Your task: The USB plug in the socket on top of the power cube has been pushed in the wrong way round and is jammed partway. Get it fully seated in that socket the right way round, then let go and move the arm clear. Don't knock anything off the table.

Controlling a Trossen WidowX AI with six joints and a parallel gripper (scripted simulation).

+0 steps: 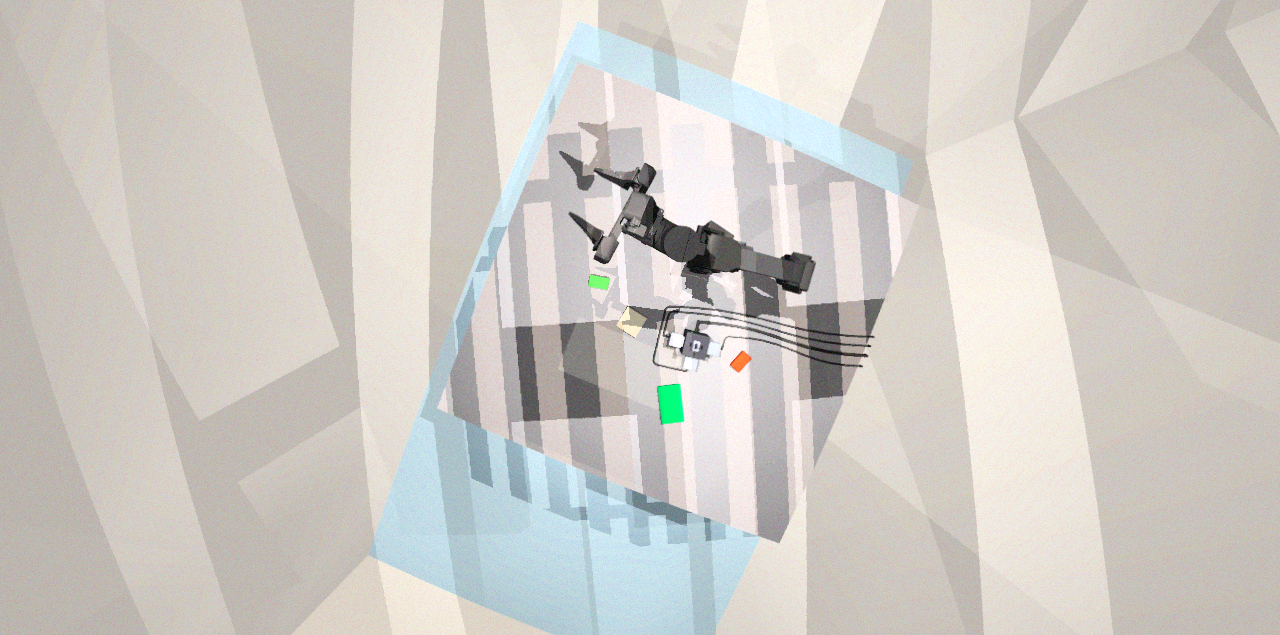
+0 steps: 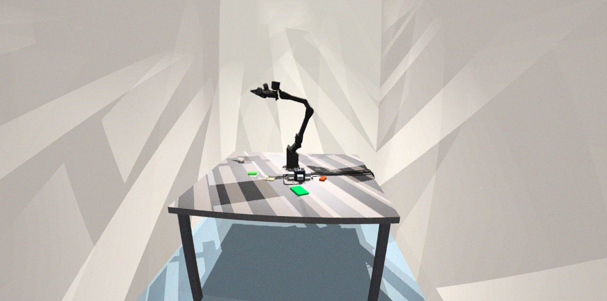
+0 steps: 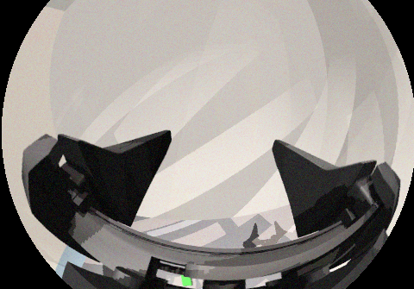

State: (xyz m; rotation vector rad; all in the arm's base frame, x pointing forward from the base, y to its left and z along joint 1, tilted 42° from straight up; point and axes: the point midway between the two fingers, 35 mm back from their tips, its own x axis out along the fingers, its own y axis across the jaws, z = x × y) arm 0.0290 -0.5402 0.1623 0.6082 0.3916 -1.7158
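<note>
The black USB plug is 260 mm ahead of my gripper tip, 390 mm to the left of it and 540 mm below it. From my gripper tip the other things lie so: small green tile 170 mm ahead, 30 mm to the left, 620 mm below; large green tile 480 mm ahead, 390 mm to the left, 630 mm below; cream tile 260 mm ahead, 170 mm to the left, 630 mm below.
</note>
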